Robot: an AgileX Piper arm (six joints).
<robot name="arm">
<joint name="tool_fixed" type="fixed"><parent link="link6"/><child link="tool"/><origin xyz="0 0 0" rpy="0 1.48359 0"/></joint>
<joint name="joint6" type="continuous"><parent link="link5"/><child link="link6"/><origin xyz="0.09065 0 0.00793"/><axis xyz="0.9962 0 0.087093"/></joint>
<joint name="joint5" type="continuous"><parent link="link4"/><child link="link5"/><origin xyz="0 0 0"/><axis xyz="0 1 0"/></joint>
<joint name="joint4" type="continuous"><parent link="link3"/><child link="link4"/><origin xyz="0.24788 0 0.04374"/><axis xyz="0.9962 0 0.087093"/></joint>
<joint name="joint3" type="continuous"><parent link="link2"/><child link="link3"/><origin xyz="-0.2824 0 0.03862"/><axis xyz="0 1 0"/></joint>
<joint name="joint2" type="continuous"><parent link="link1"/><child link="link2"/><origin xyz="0 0 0"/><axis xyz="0 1 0"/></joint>
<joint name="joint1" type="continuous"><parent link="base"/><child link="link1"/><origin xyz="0 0 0.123"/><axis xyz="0 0 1"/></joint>
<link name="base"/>
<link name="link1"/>
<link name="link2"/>
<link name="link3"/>
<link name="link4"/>
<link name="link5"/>
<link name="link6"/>
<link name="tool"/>
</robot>
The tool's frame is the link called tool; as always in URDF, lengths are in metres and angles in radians. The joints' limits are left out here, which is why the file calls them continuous.
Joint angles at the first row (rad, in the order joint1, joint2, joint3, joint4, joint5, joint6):
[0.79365, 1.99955, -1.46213, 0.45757, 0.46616, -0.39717]
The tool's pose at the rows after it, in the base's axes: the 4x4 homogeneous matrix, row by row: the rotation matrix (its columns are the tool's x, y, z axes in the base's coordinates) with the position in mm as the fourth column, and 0 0 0 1 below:
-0.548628 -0.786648 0.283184 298.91; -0.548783 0.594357 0.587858 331.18; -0.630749 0.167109 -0.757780 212.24; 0 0 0 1
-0.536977 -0.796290 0.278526 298.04; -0.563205 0.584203 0.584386 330.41; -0.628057 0.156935 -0.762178 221.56; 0 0 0 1
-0.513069 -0.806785 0.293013 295.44; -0.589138 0.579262 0.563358 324.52; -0.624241 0.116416 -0.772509 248.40; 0 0 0 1
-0.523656 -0.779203 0.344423 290.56; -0.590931 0.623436 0.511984 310.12; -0.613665 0.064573 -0.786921 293.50; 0 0 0 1
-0.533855 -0.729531 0.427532 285.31; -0.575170 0.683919 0.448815 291.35; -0.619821 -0.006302 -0.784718 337.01; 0 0 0 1
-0.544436 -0.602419 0.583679 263.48; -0.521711 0.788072 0.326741 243.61; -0.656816 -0.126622 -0.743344 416.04; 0 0 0 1
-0.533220 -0.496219 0.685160 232.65; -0.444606 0.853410 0.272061 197.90; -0.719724 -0.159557 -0.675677 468.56; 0 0 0 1
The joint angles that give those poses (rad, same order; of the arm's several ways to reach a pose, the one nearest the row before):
[0.79366, 1.99683, -1.48613, 0.44861, 0.50635, -0.39199]
[0.79365, 1.98363, -1.50529, 0.42132, 0.54276, -0.37882]
[0.79367, 1.93804, -1.54712, 0.32329, 0.62605, -0.31332]
[0.79365, 1.86373, -1.62103, 0.16453, 0.76544, -0.16050]
[0.79366, 1.79471, -1.69417, 0.01279, 0.88901, -0.03080]
[0.79367, 1.65486, -1.81421, -0.20994, 1.11365, 0.11648]
[0.79367, 1.51646, -1.85217, -0.32179, 1.22634, 0.18379]

